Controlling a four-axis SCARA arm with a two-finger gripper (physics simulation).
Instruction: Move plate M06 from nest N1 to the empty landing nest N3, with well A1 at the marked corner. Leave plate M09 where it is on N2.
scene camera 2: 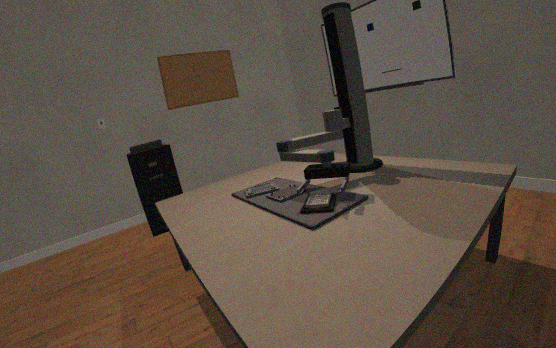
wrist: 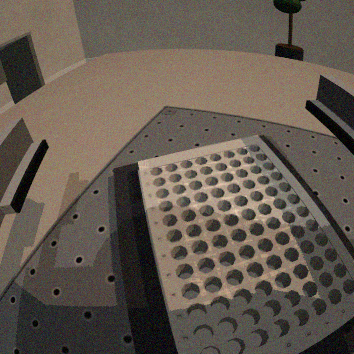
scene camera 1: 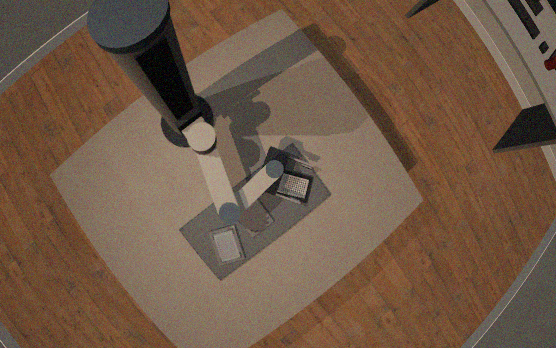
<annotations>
My gripper carries nothing. Also in view: a black-framed well plate.
</annotations>
